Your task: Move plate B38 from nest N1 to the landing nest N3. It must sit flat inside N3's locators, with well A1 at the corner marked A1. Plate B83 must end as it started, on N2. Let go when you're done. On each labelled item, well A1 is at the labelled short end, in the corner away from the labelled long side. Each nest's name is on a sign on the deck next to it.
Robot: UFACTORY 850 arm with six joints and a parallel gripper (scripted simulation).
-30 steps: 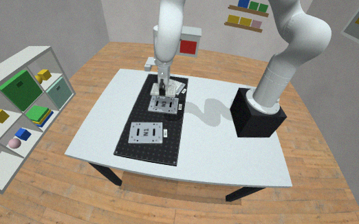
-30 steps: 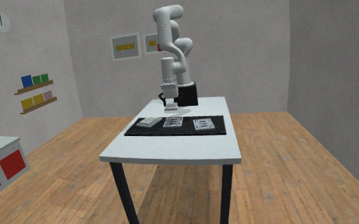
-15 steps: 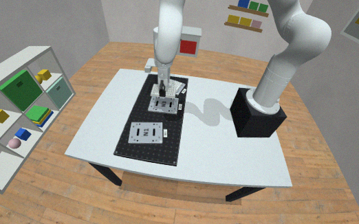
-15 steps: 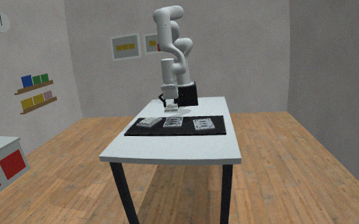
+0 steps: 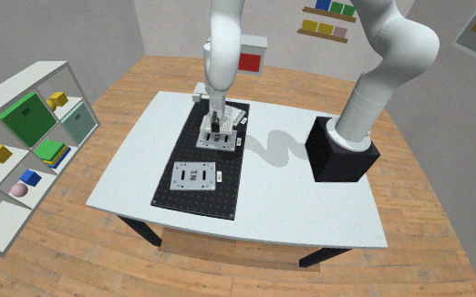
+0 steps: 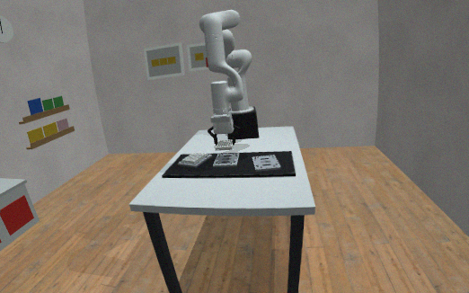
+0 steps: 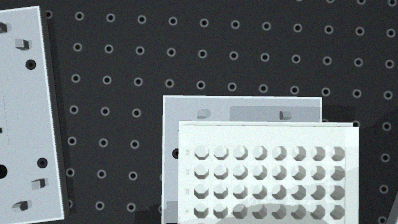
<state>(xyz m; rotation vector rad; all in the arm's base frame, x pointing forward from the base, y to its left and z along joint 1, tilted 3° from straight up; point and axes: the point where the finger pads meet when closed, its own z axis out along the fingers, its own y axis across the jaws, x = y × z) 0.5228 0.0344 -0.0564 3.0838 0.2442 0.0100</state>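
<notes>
The grey nest base lies 10 cm below my hand. Also, from my hand: nest N1 (21 cm to the left, 10 cm below, 3 cm ahead); then plate B83 (18 cm to the right, 8 cm below, 1 cm ahead).
</notes>
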